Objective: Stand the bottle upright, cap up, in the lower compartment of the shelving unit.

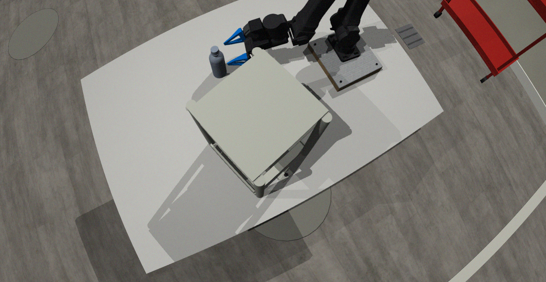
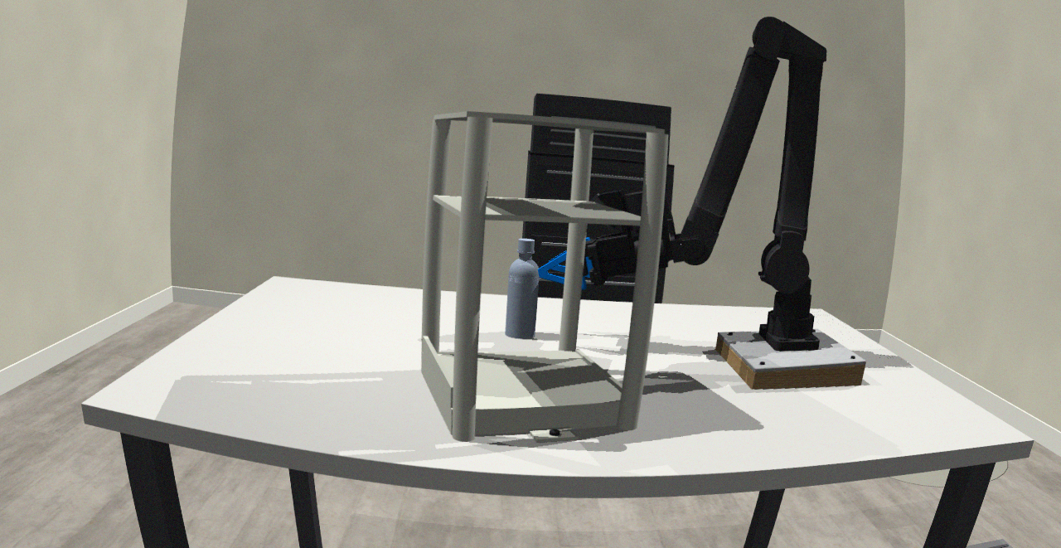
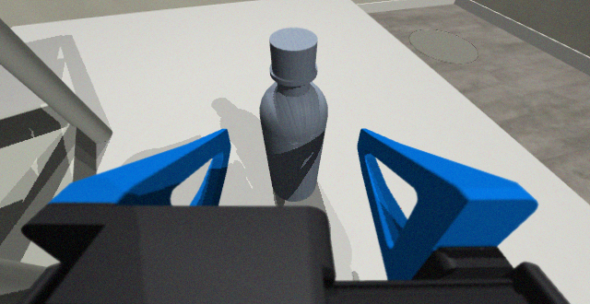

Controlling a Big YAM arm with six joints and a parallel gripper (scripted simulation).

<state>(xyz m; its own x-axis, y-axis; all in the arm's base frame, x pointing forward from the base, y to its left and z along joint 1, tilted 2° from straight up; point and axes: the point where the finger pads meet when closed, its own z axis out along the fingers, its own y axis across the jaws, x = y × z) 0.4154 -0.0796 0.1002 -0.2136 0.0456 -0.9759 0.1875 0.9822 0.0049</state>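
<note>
Now: hand 4 cm short of the grey bottle, 1 cm to the left of it and 2 cm above it. Round my hand: shelving unit: 2 cm ahead, 30 cm to the left, 6 cm above.
</note>
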